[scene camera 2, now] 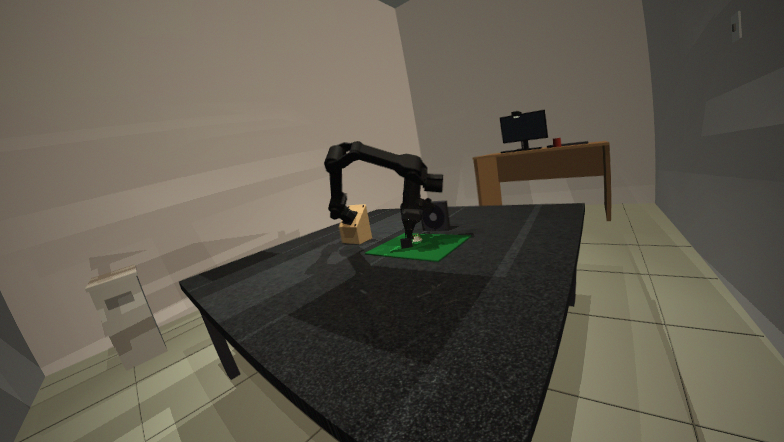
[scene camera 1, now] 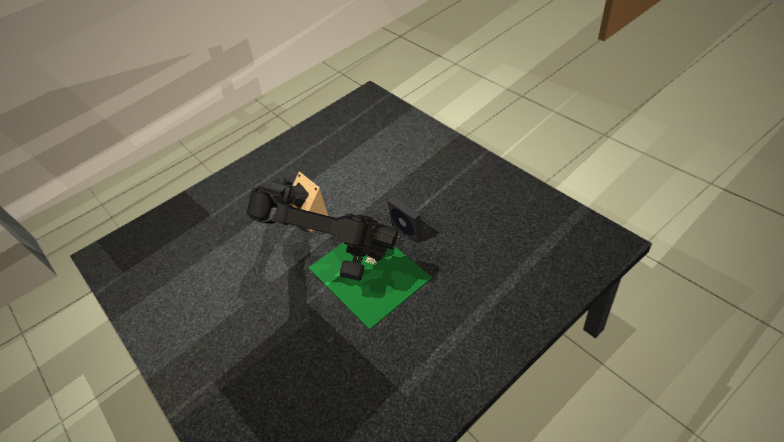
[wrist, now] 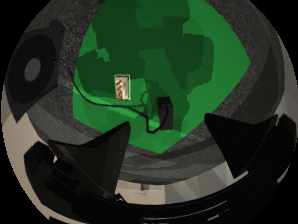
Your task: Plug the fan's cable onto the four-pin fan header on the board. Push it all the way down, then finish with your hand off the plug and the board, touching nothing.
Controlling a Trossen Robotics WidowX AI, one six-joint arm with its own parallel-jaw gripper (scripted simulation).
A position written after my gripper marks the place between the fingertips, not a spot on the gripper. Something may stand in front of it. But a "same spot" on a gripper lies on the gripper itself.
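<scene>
My gripper is there in the wrist view [168, 121], and scene camera 1 and scene camera 2 show my gripper too. On my gripper, [scene camera 1: 350, 269] and [scene camera 2: 412, 210] are the same spot. There is a green board as well, and on the green board [wrist: 196, 60] and [scene camera 1: 374, 289] are the same spot.
</scene>
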